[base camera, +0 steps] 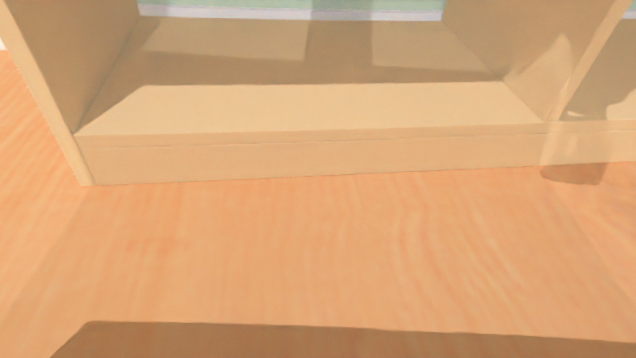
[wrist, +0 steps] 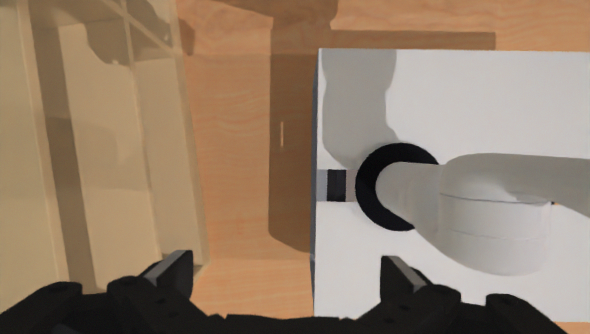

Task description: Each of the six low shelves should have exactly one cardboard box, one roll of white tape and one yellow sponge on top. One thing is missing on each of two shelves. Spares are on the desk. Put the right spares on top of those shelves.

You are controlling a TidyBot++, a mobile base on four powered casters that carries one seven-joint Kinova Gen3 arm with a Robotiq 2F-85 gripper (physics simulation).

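A low light-wood shelf (base camera: 310, 157) (wrist: 162, 125) spans the upper part of the base camera view and runs down the left side of the wrist view. Its interior bottom board and side panels show in the base camera view. In the wrist view, my gripper (wrist: 286, 273) is open with nothing between its fingers, beside the shelf and over the gap between it and my base. No cardboard box, tape roll, yellow sponge or desk shows in either view.
My white base (wrist: 475, 100) with the arm's grey-white lower links (wrist: 495, 215) fills the right of the wrist view. Wood-grain floor (base camera: 320, 250) (wrist: 230, 150) lies between base and shelf. A pale green wall (base camera: 225, 5) stands behind the shelf. Arm shadows cross floor and shelf.
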